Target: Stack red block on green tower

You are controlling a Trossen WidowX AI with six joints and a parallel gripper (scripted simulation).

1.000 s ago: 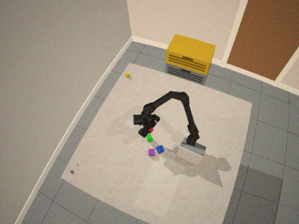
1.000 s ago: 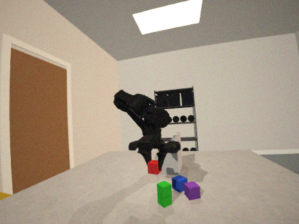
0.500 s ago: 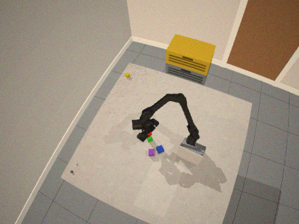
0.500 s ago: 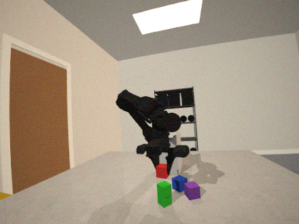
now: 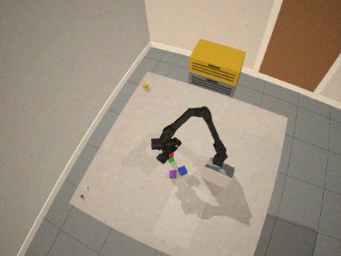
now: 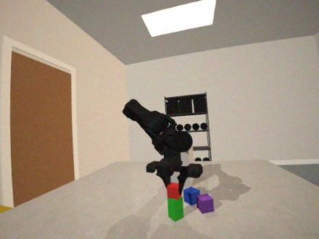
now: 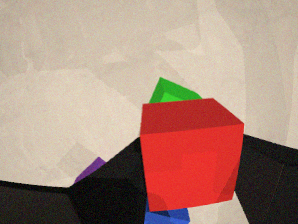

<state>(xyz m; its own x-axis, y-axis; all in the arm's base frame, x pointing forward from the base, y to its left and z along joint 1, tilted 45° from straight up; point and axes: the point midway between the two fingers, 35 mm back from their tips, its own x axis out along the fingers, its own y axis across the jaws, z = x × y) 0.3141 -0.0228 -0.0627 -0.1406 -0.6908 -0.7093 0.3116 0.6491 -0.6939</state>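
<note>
The red block is 1 cm above my gripper tip. From my gripper tip the other things lie so: small yellow block (43 cm ahead, 55 cm to the right, 7 cm below); then purple block (6 cm behind, 10 cm to the left, 6 cm below); then blue block (11 cm behind, 6 cm to the left, 6 cm below).
</note>
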